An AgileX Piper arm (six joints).
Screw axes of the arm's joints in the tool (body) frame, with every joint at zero. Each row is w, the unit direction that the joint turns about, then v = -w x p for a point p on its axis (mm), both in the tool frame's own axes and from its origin. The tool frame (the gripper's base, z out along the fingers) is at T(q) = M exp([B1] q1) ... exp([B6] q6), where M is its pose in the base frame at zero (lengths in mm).
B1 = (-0.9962, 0, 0.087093, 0.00, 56.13, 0.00)
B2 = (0, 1, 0, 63.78, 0.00, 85.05)
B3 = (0, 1, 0, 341.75, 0.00, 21.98)
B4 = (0, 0, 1, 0.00, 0.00, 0.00)
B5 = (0, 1, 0, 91.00, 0.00, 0.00)
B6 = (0, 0, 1, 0.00, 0.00, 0.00)
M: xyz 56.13 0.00 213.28 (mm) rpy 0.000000 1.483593 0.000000 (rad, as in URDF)
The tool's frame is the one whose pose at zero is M.
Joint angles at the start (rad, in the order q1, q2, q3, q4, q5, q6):
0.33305, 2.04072, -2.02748, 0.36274, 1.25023, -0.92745
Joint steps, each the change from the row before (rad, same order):
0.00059, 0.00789, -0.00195, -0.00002, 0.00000, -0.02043
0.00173, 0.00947, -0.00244, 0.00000, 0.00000, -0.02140
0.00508, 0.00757, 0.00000, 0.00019, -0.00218, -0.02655
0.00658, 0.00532, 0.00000, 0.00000, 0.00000, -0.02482
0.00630, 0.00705, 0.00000, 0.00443, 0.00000, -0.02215
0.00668, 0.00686, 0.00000, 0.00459, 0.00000, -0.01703
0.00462, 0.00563, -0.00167, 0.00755, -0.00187, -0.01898
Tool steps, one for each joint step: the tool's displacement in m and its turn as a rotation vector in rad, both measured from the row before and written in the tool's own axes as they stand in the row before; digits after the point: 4 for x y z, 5 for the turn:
0.0005, -0.0008, 0.0033, -0.00437, 0.00379, -0.01894
0.0003, -0.0006, 0.0040, -0.00578, 0.00427, -0.02053
-0.0007, 0.0006, 0.0042, -0.00619, 0.00280, -0.02835
-0.0014, 0.0014, 0.0034, -0.00707, 0.00249, -0.02875
-0.0014, 0.0013, 0.0041, -0.01042, -0.00021, -0.02384
-0.0016, 0.0014, 0.0041, -0.01052, -0.00064, -0.01905
-0.0017, 0.0008, 0.0029, -0.00702, -0.00551, -0.01923

